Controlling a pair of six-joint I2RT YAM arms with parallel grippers.
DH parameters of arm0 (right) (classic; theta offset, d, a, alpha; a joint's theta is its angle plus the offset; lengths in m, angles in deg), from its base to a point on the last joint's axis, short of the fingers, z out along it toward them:
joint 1: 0 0.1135 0.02 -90
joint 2: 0 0 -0.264 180
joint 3: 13.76 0 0.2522 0
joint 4: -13.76 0 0.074 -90
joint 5: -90 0 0 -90
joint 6: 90 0.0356 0 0
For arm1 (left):
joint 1: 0 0.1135 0.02 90
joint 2: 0 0 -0.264 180
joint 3: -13.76 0 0.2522 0
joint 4: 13.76 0 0.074 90
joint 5: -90 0 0 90
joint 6: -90 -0.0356 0 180
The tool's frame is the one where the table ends.
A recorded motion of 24 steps. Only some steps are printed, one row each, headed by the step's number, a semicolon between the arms.
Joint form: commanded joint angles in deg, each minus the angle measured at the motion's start. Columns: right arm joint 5, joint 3, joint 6, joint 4, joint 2, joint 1; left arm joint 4, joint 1, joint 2, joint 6, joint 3, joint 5.
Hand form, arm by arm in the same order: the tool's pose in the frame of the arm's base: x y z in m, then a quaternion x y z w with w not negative. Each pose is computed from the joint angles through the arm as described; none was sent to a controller.
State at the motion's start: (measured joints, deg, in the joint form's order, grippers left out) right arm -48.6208 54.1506 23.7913 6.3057 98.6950 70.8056; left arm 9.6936 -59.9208 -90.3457 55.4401 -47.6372 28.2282
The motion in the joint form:
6: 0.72 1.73 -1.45 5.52 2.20 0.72; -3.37 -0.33 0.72 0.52 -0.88 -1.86
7: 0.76 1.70 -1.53 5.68 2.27 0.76; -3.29 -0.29 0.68 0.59 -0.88 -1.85
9: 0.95 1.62 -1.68 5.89 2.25 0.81; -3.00 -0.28 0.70 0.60 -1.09 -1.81
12: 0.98 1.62 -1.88 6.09 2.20 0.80; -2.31 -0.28 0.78 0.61 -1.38 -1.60
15: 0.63 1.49 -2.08 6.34 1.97 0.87; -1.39 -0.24 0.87 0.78 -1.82 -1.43
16: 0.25 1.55 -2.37 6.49 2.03 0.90; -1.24 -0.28 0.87 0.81 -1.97 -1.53
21: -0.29 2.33 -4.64 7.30 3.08 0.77; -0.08 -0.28 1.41 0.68 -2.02 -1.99
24: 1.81 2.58 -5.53 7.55 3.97 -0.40; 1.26 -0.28 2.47 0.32 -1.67 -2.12
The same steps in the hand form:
6: 0.1415 0.3401 0.1883 -0.15894 0.81131 0.07379 0.55773; 0.1695 -0.2647 0.1836 -0.04877 0.90970 -0.18777 0.36717
7: 0.1413 0.3404 0.1880 -0.15971 0.81107 0.07421 0.55781; 0.1697 -0.2645 0.1833 -0.04944 0.90999 -0.18697 0.36676
9: 0.1409 0.3405 0.1879 -0.16137 0.81070 0.07581 0.55766; 0.1699 -0.2647 0.1842 -0.04961 0.91009 -0.18635 0.36680
12: 0.1410 0.3406 0.1885 -0.16175 0.80993 0.07653 0.55857; 0.1699 -0.2646 0.1853 -0.04971 0.91068 -0.18310 0.36697
15: 0.1405 0.3401 0.1897 -0.16043 0.80837 0.07598 0.56128; 0.1702 -0.2645 0.1869 -0.05113 0.91144 -0.17993 0.36645
16: 0.1406 0.3404 0.1899 -0.16020 0.80714 0.07334 0.56346; 0.1701 -0.2649 0.1875 -0.05074 0.91162 -0.18063 0.36571
21: 0.1429 0.3442 0.1889 -0.17018 0.80229 0.06155 0.56885; 0.1689 -0.2632 0.1890 -0.04717 0.91416 -0.17836 0.36093
24: 0.1501 0.3443 0.1845 -0.18013 0.80579 0.06193 0.56074; 0.1666 -0.2594 0.1909 -0.04267 0.91635 -0.17336 0.35836

